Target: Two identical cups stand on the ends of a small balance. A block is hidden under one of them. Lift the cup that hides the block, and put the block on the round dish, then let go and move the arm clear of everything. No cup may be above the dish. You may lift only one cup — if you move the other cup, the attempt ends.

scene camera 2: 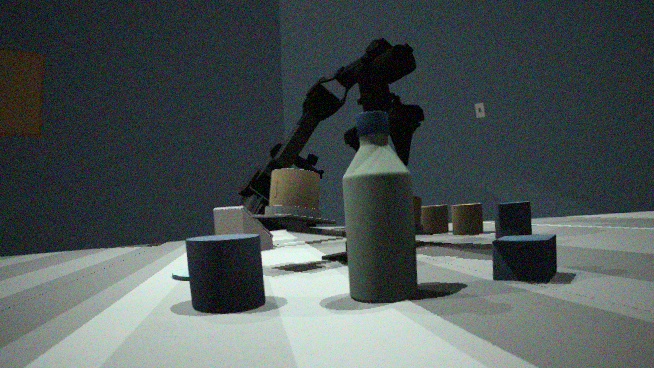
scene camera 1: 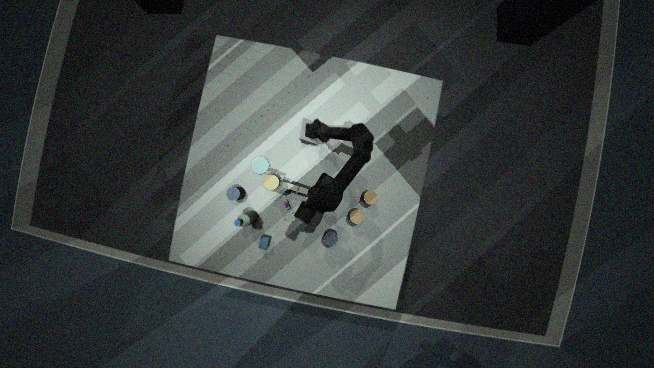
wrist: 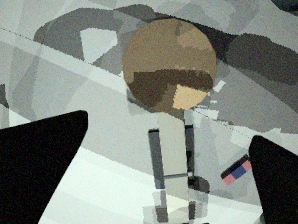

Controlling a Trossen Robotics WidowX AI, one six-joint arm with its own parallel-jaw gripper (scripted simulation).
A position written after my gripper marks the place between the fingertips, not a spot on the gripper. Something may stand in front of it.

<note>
My gripper (scene camera 2: 389, 170) is open and holds nothing. Also in view: a tan cup (scene camera 2: 289, 187), a tan cup (wrist: 169, 65), a blue cube (scene camera 2: 522, 257), a pale bottle (scene camera 2: 378, 202), a tan cup (scene camera 2: 467, 219), a tan cup (scene camera 2: 434, 218) and a balance beam (scene camera 2: 295, 219).
My gripper shows as well in the wrist view (wrist: 172, 132). The wrist view misses the blue cube: it is out of frame.
</note>
